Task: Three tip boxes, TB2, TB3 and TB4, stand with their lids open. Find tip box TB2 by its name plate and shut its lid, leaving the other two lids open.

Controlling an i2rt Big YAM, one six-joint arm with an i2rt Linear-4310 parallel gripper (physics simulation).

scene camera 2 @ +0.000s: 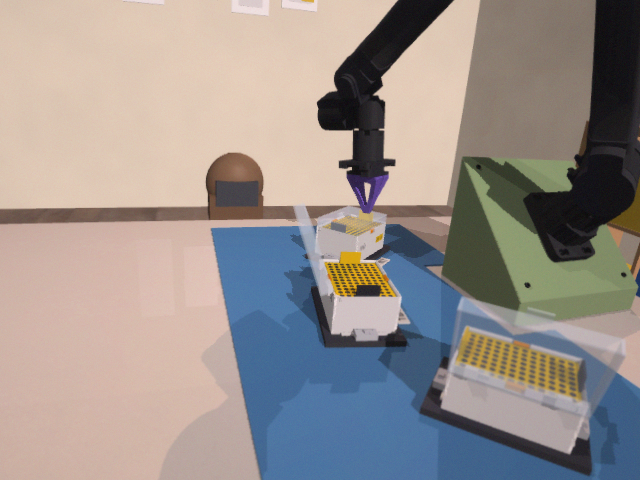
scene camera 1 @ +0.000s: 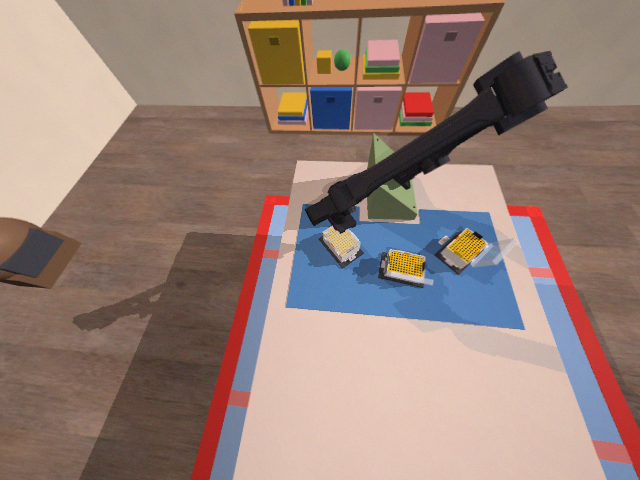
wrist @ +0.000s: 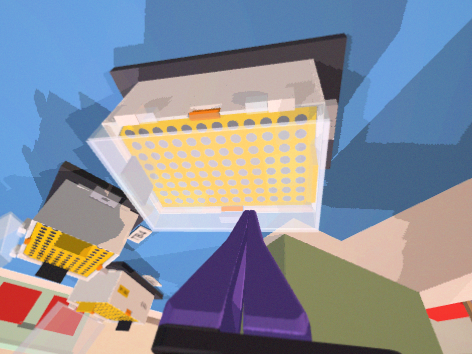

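Seen in the pictures: gripper, fingertip midpoint: [scene camera 2: 366, 213] [scene camera 1: 342, 230] [wrist: 250, 216]; arm's base, origin of the base link: [scene camera 2: 555, 228].
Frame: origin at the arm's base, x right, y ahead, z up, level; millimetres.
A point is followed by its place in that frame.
Note:
The tip box at the left in scene camera 1 [scene camera 1: 341, 244] {x 218, y 295, z -39 mm} [scene camera 2: 336, 243] {x 180, y 311, z -78 mm} [wrist: 220, 167] {x 239, y 272, z -39 mm} has its clear lid down over its yellow rack; its name plate is not readable. The middle tip box [scene camera 1: 406, 264] [scene camera 2: 364, 314] {x -65, y 369, z -80 mm} has its lid [scene camera 2: 305, 232] {x -49, y 448, z 26 mm} standing open; its name plate [wrist: 140, 233] {x -12, y 288, z -114 mm} is too small to read surely. The tip box at the right [scene camera 1: 465, 248] {x -219, y 288, z -60 mm} [scene camera 2: 509, 413] {x -256, y 306, z -87 mm} also has its lid [scene camera 1: 496, 253] {x -281, y 327, z -11 mm} [wrist: 65, 320] {x -256, y 337, z -36 mm} open. My gripper [scene camera 2: 366, 210] {x 217, y 240, z -33 mm} [wrist: 250, 216] {x 217, y 240, z -33 mm} is shut and empty, pointing down at the edge of the left box's lid; contact is unclear. The arm hides its fingertips in scene camera 1.
A green wedge-shaped block [scene camera 1: 391, 205] {x 31, y 131, z -24 mm} [scene camera 2: 485, 248] {x 8, y 131, z -32 mm} [wrist: 345, 295] {x 106, y 39, z -69 mm} stands behind the boxes, close to the arm. The boxes stand on a blue mat [scene camera 1: 320, 299] {x 288, y 477, z -116 mm} [scene camera 2: 289, 423] {x -184, y 497, z -116 mm} on a pale table [scene camera 1: 403, 392] {x 29, y 734, z -119 mm}. A shelf unit [scene camera 1: 356, 85] stands beyond the table.

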